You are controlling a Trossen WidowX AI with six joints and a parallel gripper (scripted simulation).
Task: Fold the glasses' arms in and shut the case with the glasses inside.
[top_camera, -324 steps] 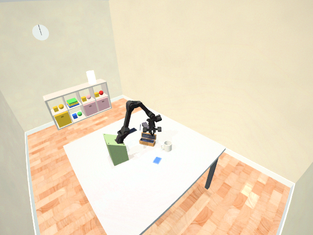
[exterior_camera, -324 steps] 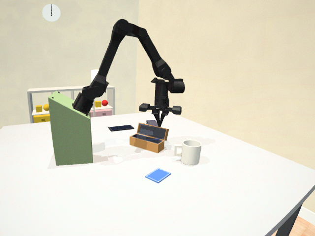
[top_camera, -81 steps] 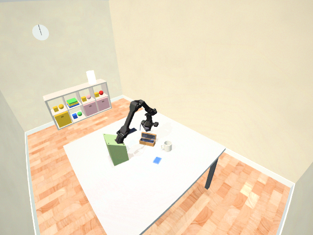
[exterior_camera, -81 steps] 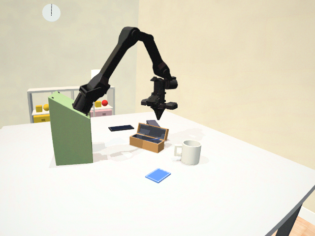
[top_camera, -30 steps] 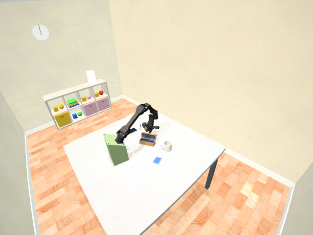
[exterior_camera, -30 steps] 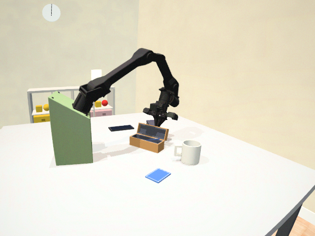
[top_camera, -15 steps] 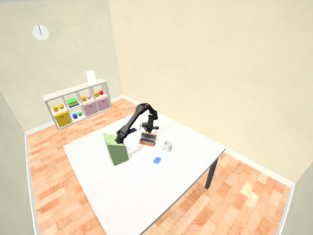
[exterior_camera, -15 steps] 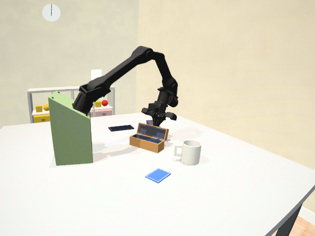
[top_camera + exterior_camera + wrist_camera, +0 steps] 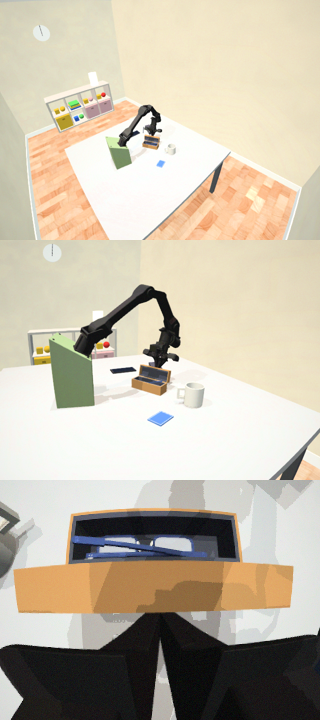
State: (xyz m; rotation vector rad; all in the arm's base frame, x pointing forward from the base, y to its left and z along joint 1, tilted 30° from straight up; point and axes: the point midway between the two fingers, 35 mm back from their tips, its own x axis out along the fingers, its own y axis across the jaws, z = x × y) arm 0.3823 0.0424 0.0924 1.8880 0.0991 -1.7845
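Right now the wooden glasses case is 50 mm behind my hand, 30 mm to the right of it and 60 mm below it. The rest, counted from my hand: glasses case lid (30 mm behind, 20 mm to the right, 40 mm below); dark block (100 mm ahead, 200 mm to the left, 90 mm below); white mug (20 mm ahead, 260 mm to the right, 70 mm below).
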